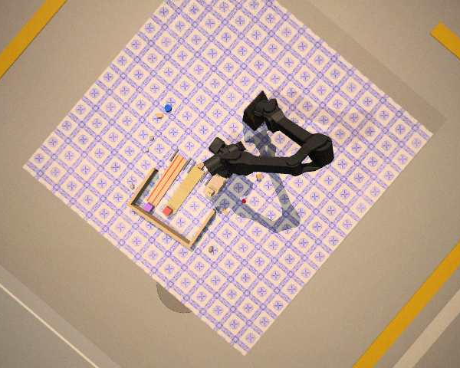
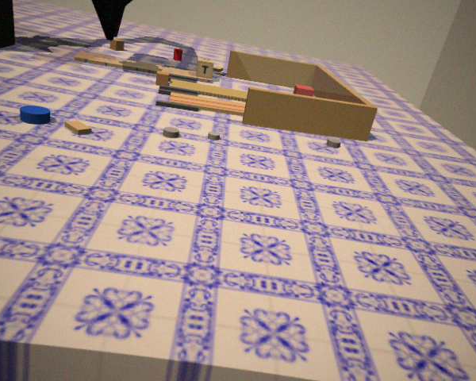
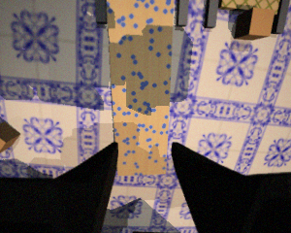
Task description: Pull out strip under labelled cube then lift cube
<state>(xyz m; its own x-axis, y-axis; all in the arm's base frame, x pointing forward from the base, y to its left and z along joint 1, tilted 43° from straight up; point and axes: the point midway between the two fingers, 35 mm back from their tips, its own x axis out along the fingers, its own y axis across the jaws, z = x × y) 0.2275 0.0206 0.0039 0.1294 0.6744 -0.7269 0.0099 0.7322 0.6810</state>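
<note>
My gripper tip is 6 cm short of the blue-dotted strip and 4 cm above it. From my gripper tip the other things lie so: labelled cube (17 cm ahead, 2 cm below); then blue disc (36 cm to the right, 4 cm below, 3 cm behind); then red cylinder (15 cm to the left, 12 cm ahead, 3 cm below).
</note>
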